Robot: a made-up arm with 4 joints.
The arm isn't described. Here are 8 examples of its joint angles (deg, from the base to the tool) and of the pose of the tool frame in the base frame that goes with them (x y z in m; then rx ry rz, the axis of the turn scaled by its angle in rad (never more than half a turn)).
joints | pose
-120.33 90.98 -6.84 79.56 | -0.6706 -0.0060 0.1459 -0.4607 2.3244 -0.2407
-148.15 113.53 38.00 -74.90 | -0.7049 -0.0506 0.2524 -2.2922 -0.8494 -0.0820
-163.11 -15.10 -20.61 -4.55 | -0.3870 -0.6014 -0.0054 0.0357 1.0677 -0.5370
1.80 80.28 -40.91 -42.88 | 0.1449 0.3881 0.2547 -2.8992 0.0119 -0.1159
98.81 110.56 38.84 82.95 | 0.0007 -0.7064 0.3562 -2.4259 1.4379 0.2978
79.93 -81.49 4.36 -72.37 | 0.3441 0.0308 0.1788 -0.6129 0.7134 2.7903
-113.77 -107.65 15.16 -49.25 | -0.3841 -0.4445 0.2407 -0.1200 -0.0815 -0.1478
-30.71 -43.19 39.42 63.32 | -0.1739 -0.0157 -0.1266 0.3909 0.2221 -2.8389
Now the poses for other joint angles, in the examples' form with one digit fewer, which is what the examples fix.
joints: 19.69 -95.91 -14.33 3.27
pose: 0.095 0.298 0.181 0.165 -0.089 2.497
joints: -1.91 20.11 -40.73 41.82
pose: 0.168 0.359 0.199 -1.496 -1.585 1.472
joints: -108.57 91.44 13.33 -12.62
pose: -0.602 0.196 0.120 2.254 2.024 0.101
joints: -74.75 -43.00 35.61 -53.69
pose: -0.307 -0.184 -0.152 1.033 0.046 -0.187
